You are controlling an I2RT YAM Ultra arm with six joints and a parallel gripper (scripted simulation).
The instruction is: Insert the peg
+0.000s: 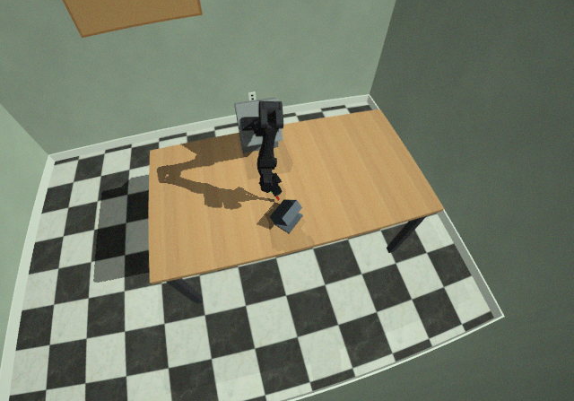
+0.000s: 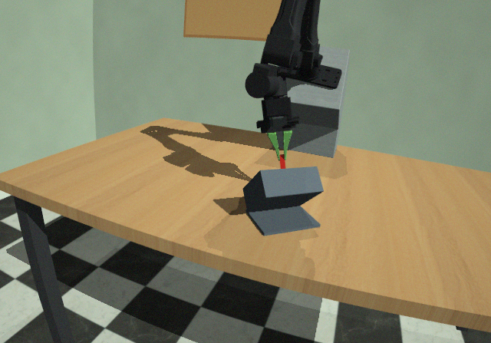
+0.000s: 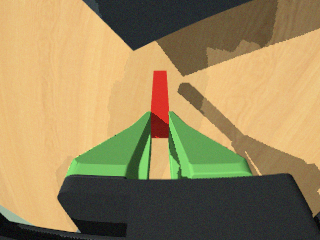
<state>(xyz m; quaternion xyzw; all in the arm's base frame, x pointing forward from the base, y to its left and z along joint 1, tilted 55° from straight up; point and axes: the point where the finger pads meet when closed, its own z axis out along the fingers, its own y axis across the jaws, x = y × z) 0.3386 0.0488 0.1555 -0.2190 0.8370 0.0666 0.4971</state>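
Now: hand 120 mm short of the grey base plate, 90 mm above it and 70 mm to the right of it. From my hand the other things lie so: red peg 30 mm below, 10 mm to the left.
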